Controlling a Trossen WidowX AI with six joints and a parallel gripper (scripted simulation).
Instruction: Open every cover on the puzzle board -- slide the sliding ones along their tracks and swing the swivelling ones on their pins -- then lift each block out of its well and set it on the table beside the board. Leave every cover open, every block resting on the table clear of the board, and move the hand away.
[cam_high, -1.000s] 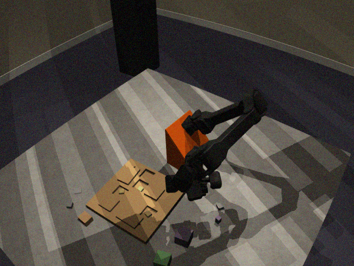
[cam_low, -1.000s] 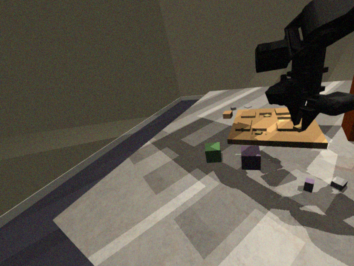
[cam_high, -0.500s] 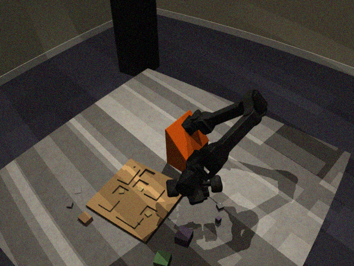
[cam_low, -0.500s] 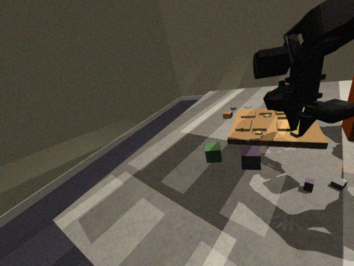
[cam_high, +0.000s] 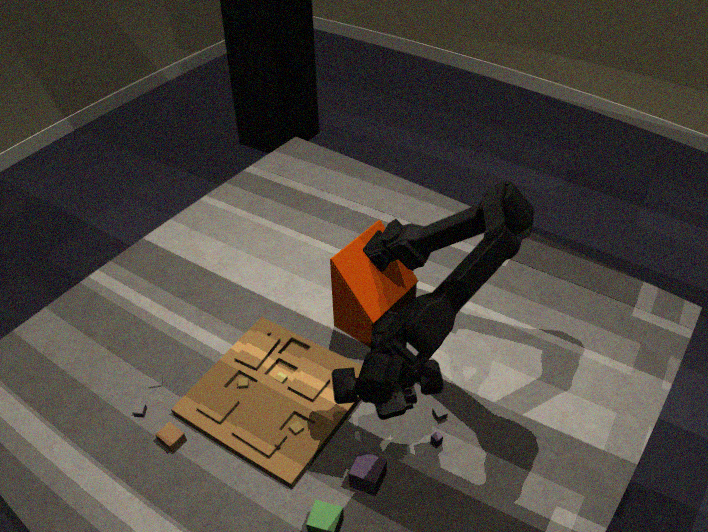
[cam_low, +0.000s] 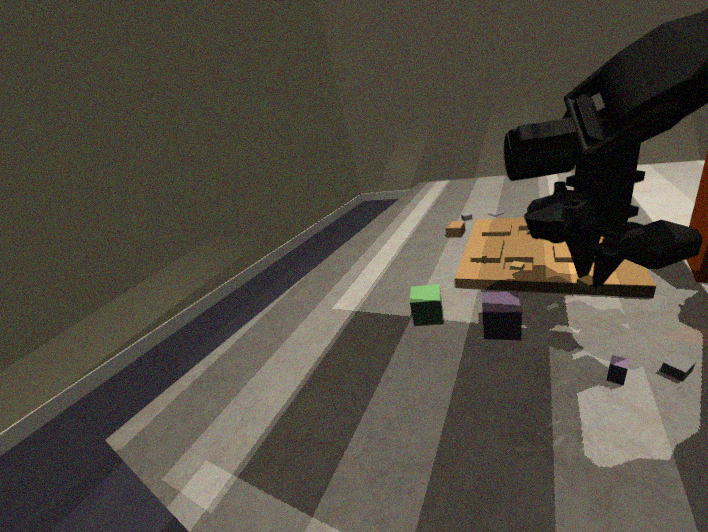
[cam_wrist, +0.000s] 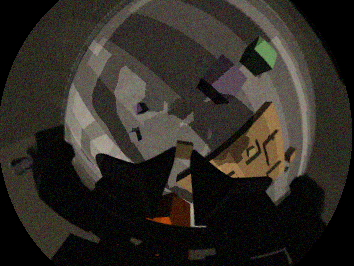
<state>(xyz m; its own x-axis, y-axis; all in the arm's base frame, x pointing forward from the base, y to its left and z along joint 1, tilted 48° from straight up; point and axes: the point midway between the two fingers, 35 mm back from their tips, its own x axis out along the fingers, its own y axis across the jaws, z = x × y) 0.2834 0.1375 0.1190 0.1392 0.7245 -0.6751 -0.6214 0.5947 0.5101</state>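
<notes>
Now: the tan puzzle board 60 mm ahead of my gripper tip, 240 mm to the right of it and 50 mm below it. The rest, counted from my gripper tip: small purple block 20 mm behind, 100 mm to the left, 60 mm below; green cube 230 mm ahead, 20 mm to the left, 50 mm below; purple cube 110 mm ahead, 30 mm to the left, 50 mm below.
</notes>
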